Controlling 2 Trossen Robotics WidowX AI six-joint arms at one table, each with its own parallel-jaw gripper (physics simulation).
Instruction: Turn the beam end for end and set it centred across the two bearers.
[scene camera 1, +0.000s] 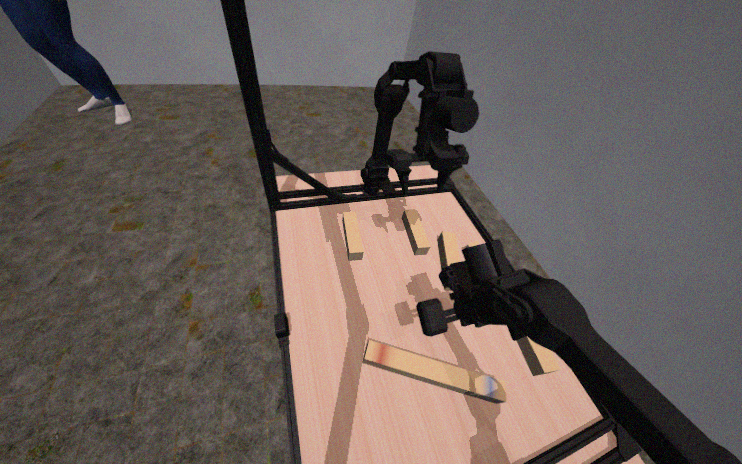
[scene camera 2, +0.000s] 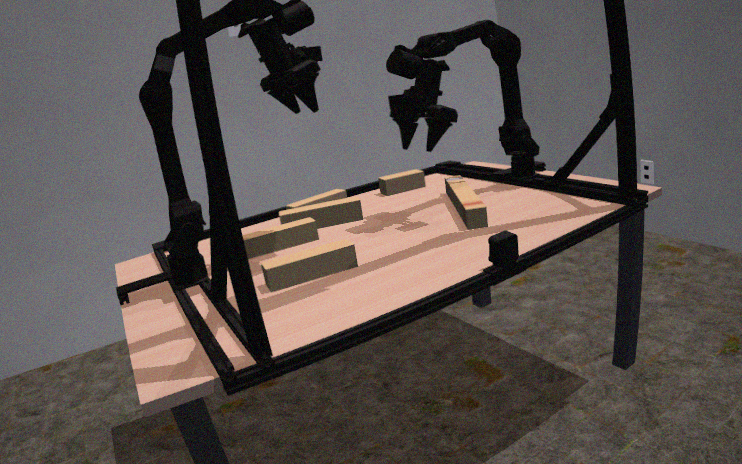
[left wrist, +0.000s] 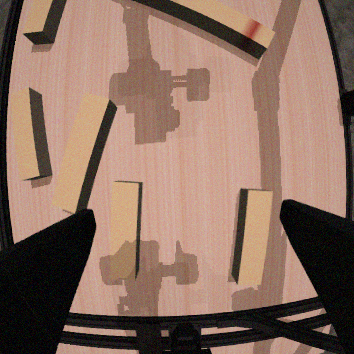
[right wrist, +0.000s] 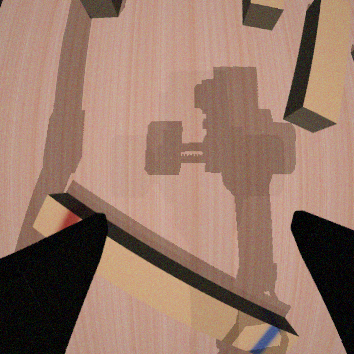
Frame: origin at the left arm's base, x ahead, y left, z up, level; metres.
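Seen in the pictures: left gripper, fingertip midpoint: (scene camera 1: 422, 192) (scene camera 2: 307, 112) (left wrist: 189, 214); right gripper, fingertip midpoint: (scene camera 1: 442, 309) (scene camera 2: 416, 150) (right wrist: 201, 222); left arm's base, origin of the base link: (scene camera 1: 370, 190) (scene camera 2: 190, 281) (left wrist: 184, 335); right arm's base, origin of the base link: (scene camera 2: 524, 176).
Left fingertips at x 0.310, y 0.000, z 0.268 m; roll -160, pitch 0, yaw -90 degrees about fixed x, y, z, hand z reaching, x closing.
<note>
Offsets run from my left fingertips to a thing's top centre.
The beam @[0.037 m right, 0.344 m ahead, 0.243 m down] (scene camera 1: 426, 369) (scene camera 2: 465, 199) (left wrist: 215, 12) (right wrist: 150, 282) lies slantwise on the table, apart from the blocks. In scene camera 1 its red band is at the left end and its blue band at the right end. Two roughly parallel blocks, apparently the bearers, stand apart: one @[0.126 m right, 0.102 m back, 0.243 m down] (scene camera 1: 354, 232) (scene camera 2: 309, 265) (left wrist: 256, 235) and another @[0.096 m left, 0.078 m back, 0.243 m down] (scene camera 1: 416, 232) (scene camera 2: 281, 236) (left wrist: 125, 210). Nothing rests on them. My left gripper (scene camera 2: 307, 111) (left wrist: 189, 214) is open and empty, high above the bearers' end. My right gripper (scene camera 2: 416, 148) (right wrist: 201, 222) is open and empty above the table near the beam.
Other blocks lie nearby: one @[0.164 m left, 0.059 m ahead, 0.237 m down] (scene camera 1: 448, 246) (left wrist: 82, 150) slanted beside the bearers, one @[0.268 m left, 0.372 m ahead, 0.240 m down] (scene camera 2: 402, 182) (scene camera 1: 538, 355) near the far edge, and one @[0.279 m left, 0.104 m ahead, 0.243 m down] (left wrist: 25, 135) hidden behind the right arm in scene camera 1. A black frame (scene camera 2: 383, 322) with uprights borders the table.
</note>
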